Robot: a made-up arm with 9 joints. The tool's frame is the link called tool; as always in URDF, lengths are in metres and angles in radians. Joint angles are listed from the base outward.
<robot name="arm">
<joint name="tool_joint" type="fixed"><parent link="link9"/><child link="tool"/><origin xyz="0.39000 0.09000 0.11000"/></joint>
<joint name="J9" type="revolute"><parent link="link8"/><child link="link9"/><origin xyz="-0.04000 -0.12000 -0.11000"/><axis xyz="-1 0 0"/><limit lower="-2.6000" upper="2.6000"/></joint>
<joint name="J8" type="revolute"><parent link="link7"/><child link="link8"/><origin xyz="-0.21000 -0.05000 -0.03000"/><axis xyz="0 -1 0"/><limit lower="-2.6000" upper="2.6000"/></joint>
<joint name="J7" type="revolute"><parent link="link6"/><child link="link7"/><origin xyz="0.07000 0.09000 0.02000"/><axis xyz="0 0 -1"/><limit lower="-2.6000" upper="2.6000"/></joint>
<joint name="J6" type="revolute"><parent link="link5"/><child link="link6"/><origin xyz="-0.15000 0.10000 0.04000"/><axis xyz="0 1 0"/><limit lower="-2.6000" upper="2.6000"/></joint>
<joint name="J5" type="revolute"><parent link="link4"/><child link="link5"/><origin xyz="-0.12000 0.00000 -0.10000"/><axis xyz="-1 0 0"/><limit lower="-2.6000" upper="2.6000"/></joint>
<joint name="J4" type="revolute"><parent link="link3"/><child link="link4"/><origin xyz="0.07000 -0.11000 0.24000"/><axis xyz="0 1 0"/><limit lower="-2.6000" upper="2.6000"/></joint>
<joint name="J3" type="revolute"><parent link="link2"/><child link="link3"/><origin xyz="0.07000 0.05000 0.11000"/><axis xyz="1 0 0"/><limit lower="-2.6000" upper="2.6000"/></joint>
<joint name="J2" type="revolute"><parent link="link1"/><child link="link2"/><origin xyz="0.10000 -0.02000 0.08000"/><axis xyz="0 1 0"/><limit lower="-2.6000" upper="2.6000"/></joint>
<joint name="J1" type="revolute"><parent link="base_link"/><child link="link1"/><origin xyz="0.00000 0.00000 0.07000"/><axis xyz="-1 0 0"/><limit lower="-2.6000" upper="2.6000"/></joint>
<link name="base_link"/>
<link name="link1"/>
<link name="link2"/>
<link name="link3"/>
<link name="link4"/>
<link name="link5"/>
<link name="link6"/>
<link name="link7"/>
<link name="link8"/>
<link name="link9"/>
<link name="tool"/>
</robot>
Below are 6 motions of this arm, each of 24 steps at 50 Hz.
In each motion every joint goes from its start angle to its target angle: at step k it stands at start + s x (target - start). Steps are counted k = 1, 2, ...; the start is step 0. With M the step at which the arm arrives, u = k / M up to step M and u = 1 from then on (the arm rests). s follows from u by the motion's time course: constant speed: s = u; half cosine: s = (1 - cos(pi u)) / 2; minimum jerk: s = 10 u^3 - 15 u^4 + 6 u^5.
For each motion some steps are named. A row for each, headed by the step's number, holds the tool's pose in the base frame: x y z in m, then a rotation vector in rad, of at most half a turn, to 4 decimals.
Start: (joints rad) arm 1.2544 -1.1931 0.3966 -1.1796 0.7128 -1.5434 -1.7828 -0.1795 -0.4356
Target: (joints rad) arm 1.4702 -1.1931 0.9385 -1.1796 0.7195 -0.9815 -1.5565 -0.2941 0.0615
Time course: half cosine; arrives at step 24
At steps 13, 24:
13: -0.0752 0.4676 -0.0344 1.9717 2.0230 -0.3435
24: -0.0609 0.4956 0.0315 1.9929 2.2387 -0.6010

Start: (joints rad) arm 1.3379 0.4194 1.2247 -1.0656 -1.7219 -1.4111 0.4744 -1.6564 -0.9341
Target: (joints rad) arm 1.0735 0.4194 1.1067 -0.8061 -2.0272 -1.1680 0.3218 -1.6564 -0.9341
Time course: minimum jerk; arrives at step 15
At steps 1, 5, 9, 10, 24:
1: 0.3457 0.2460 0.3574 2.4072 -0.1115 1.2720
5: 0.3405 0.2451 0.3607 2.4871 -0.0522 1.2296
9: 0.3213 0.2415 0.3770 2.6585 0.0873 1.1649
10: 0.3158 0.2400 0.3825 2.6955 0.1191 1.1568
24: 0.3043 0.2357 0.3951 2.7656 0.1799 1.1480

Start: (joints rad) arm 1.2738 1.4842 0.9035 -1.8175 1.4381 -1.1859 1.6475 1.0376 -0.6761
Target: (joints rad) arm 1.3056 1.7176 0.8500 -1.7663 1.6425 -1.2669 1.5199 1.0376 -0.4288
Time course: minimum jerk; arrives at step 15
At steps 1, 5, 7, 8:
1: 0.1054 -0.4583 -0.2996 1.5013 1.8839 -1.5560
5: 0.0615 -0.4565 -0.2889 1.5671 1.8434 -1.6121
7: 0.0145 -0.4507 -0.2760 1.6379 1.7939 -1.6742
8: -0.0105 -0.4460 -0.2685 1.6757 1.7648 -1.7083

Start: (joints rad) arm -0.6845 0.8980 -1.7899 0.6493 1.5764 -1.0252 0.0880 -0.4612 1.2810
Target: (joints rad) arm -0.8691 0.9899 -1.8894 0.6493 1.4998 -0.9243 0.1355 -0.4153 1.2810
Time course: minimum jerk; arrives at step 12
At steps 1, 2, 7, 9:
1: 0.3165 -0.0785 0.2856 1.7528 0.9099 -1.4792
2: 0.3166 -0.0789 0.2853 1.7572 0.9155 -1.4755
7: 0.3193 -0.0875 0.2786 1.8471 1.0303 -1.3943
9: 0.3198 -0.0906 0.2762 1.8828 1.0761 -1.3588

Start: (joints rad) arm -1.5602 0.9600 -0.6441 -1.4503 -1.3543 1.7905 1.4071 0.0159 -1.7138
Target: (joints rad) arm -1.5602 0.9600 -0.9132 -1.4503 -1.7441 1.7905 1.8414 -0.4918 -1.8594
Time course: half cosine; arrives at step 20
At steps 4, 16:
4: 0.4234 -0.1333 -0.2055 2.0425 1.2870 0.2856
16: 0.4206 -0.2380 -0.3176 1.7417 1.4162 0.0058

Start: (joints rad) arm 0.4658 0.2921 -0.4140 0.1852 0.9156 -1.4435 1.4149 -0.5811 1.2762
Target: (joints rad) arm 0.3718 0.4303 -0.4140 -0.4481 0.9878 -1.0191 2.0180 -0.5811 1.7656
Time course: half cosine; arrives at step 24
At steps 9, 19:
9: 0.3336 0.0345 0.1370 -1.7298 -0.4426 -0.7057
19: 0.4435 -0.0753 0.0957 -1.5451 -0.3513 -1.1693

